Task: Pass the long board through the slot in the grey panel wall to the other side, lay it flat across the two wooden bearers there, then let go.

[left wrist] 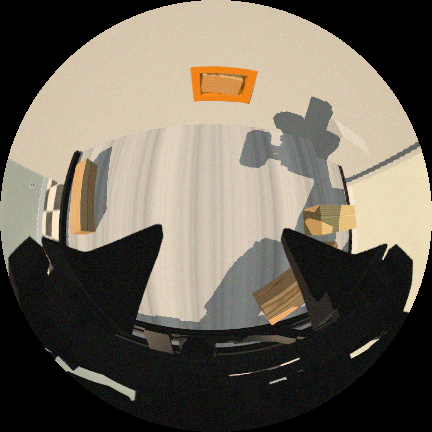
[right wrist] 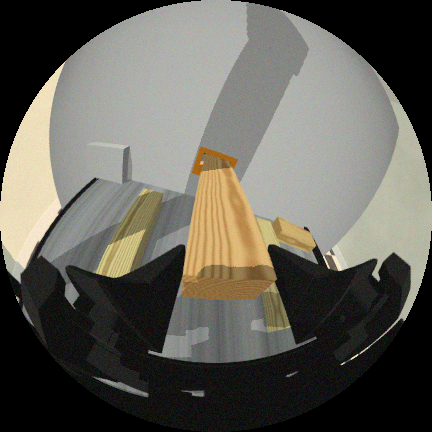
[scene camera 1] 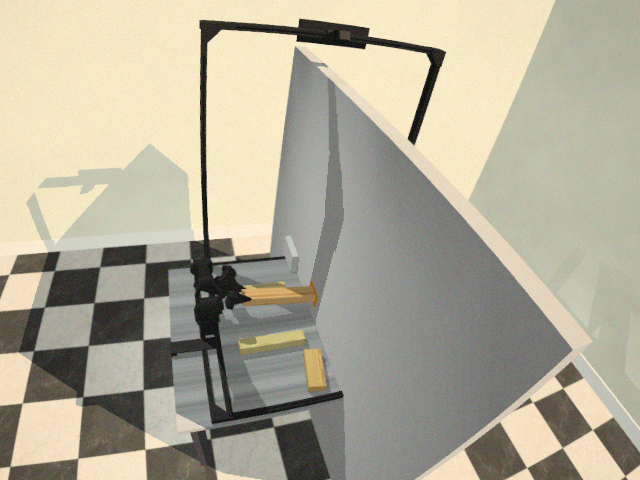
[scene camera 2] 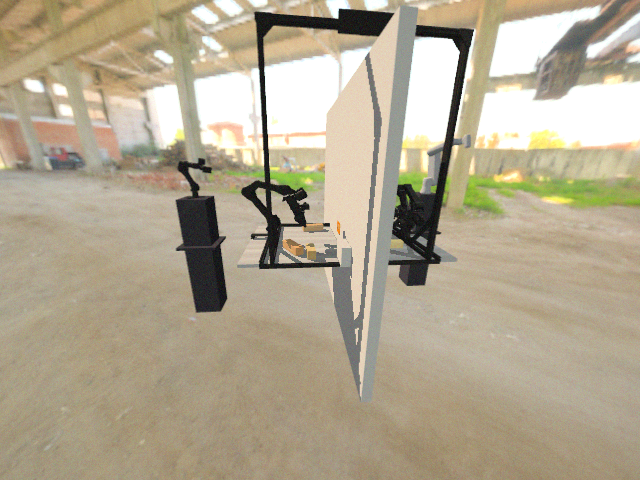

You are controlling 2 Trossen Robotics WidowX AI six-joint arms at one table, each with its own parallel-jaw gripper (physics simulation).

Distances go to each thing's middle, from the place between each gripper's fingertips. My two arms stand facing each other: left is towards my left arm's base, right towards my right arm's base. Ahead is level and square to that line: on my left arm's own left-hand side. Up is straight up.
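My left hand is 10 mm beyond the orange-framed slot (left wrist: 248,76), 240 mm left of it and 20 mm higher than it. As for my right hand, the slot sits 29 cm to the left of that one and 3 cm lower than it. So going by its middle, the orange-framed slot is nearer to my left hand than to my right hand.
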